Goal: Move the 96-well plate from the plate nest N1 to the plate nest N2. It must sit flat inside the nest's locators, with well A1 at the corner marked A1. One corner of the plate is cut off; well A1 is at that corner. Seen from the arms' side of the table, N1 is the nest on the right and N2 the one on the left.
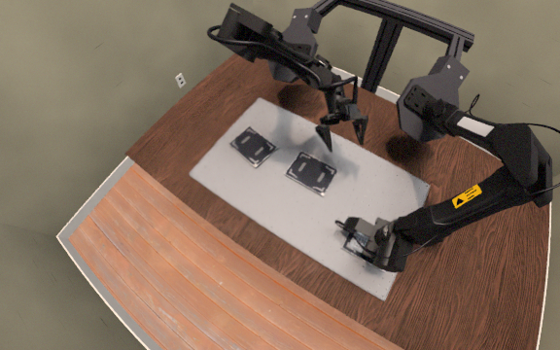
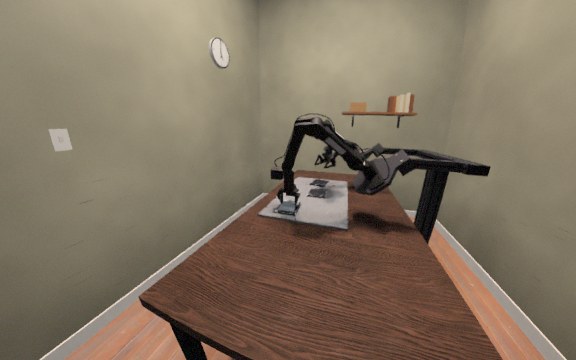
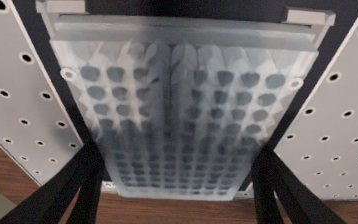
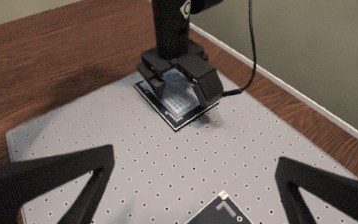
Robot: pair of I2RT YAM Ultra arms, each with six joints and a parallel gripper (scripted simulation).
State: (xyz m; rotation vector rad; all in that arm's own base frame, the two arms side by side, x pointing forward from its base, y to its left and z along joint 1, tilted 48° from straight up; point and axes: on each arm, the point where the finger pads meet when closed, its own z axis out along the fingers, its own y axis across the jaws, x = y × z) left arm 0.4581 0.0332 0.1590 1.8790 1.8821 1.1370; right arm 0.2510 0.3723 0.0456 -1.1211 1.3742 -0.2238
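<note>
Now: left hand 1 cm above the clear 96-well plate. The rest, counted from my left hand: white corner label: 22 cm to the right, 8 cm behind, 1 cm below; black plate nest: 30 cm to the right, 14 cm behind, 2 cm below.
</note>
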